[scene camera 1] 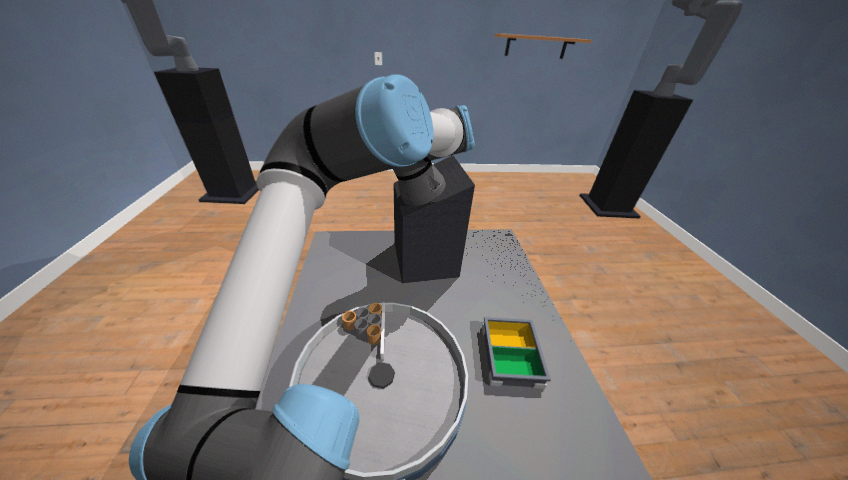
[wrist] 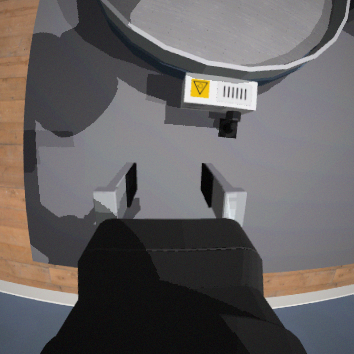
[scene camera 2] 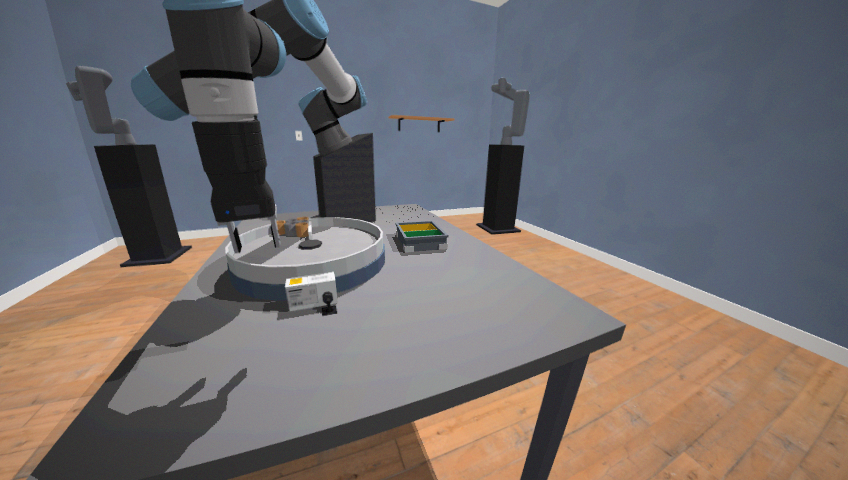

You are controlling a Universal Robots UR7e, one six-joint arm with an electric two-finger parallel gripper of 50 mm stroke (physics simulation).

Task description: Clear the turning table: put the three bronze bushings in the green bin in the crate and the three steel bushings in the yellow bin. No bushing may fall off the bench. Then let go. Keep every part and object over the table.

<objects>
my gripper: wrist; scene camera 2; not seen in scene camera 1 (out of frame)
same spot on turning table: (scene camera 2: pixel 340 253) = (scene camera 1: pixel 414 412)
same spot on my gripper: (scene camera 2: pixel 233 232) = (wrist: pixel 127 206)
</objects>
